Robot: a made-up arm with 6 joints.
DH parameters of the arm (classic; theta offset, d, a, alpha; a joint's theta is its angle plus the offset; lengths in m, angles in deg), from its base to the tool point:
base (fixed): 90 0.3 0.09 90
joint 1: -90 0.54 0.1 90
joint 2: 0 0.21 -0.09 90
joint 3: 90 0.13 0.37 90
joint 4: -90 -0.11 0 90
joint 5: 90 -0.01 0.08 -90
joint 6: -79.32 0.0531 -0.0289 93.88
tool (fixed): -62.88 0.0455 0 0
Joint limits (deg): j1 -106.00..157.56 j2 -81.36..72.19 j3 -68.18..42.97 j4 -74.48..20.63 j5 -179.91..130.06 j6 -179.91..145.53
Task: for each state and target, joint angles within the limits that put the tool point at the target. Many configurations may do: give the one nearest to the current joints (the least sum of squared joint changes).
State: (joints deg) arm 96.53 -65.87 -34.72 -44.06 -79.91 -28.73
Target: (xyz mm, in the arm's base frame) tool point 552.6 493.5 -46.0
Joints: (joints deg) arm 134.76 -74.46 -22.96 -74.48 -96.06 -52.35
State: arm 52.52 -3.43 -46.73 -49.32 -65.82 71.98
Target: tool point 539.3 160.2 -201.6
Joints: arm 55.96 33.67 -68.18 -43.31 -69.68 72.18
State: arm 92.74 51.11 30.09 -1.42 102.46 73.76
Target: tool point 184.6 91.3 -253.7
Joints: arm 76.62 63.26 8.57 -23.05 93.36 77.24
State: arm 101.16 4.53 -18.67 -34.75 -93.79 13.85
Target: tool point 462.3 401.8 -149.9
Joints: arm 97.82 7.72 -49.84 -43.49 -102.54 22.01
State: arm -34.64 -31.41 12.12 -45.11 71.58 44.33
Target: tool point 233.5 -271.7 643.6
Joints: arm -12.00 18.27 37.08 -34.40 73.58 52.11
